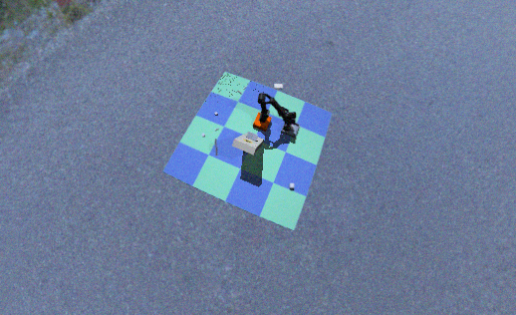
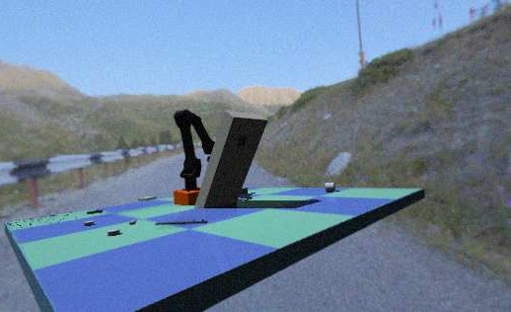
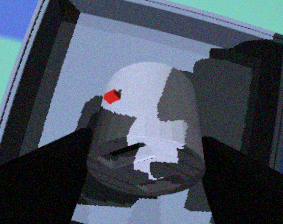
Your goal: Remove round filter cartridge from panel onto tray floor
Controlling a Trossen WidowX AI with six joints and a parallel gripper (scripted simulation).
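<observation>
My gripper tip is right at the grey round filter cartridge. From my gripper tip the other things lie so: grey square tray: 40 mm below, 10 mm to the left.
</observation>
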